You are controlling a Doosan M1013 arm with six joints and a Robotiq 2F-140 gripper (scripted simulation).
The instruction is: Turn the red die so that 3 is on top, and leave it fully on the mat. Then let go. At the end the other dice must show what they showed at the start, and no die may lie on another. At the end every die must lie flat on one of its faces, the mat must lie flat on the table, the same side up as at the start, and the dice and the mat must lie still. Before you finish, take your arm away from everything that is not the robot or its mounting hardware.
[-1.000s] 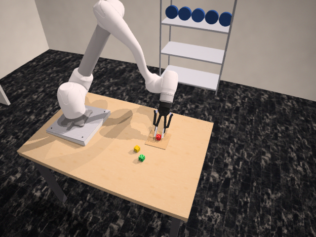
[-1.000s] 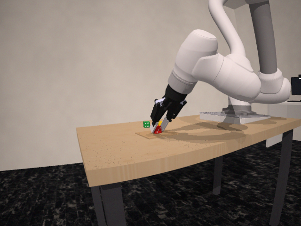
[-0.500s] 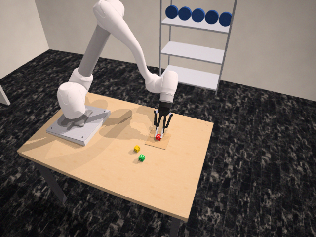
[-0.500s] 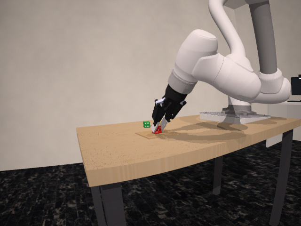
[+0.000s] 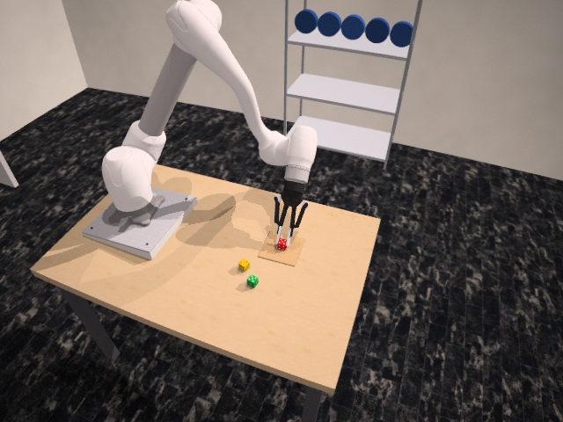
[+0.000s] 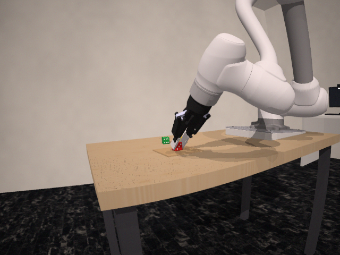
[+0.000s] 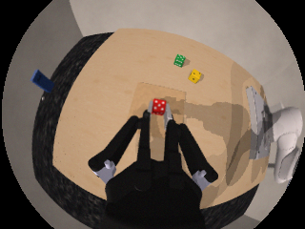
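Now: the mat 4 cm below my hand and 2 cm to the right of it. The rest, counted from my hand: red die 2 cm to the right, 2 cm below; then green die 20 cm to the right, 7 cm behind, 3 cm below; then yellow die 14 cm to the right, 12 cm behind, 3 cm below.
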